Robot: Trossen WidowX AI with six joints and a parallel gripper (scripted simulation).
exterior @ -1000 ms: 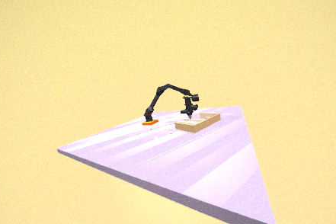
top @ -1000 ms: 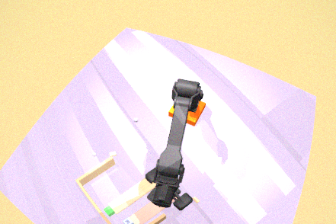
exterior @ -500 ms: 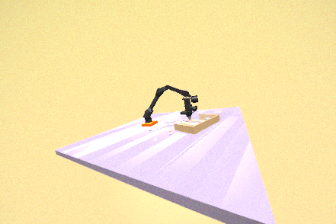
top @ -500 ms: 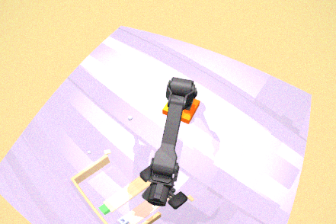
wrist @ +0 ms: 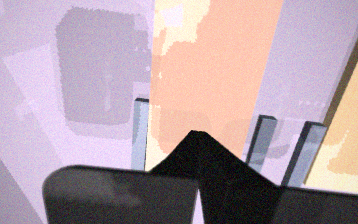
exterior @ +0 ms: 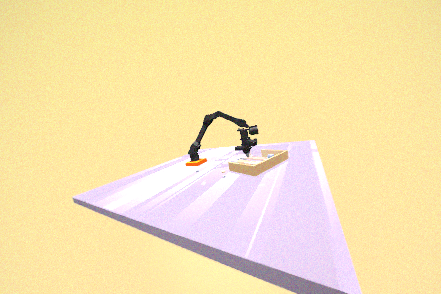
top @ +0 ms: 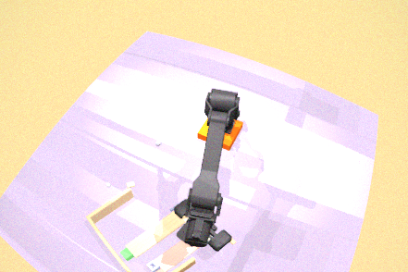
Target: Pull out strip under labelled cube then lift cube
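Now: gripper tip 8 cm short of the peach-orange strip and 4 cm to the left of it. Round my gripper tip: tan block: 1 cm behind, 9 cm to the left; then pale blue cube marked k: 17 cm ahead, 10 cm to the right, 2 cm above.
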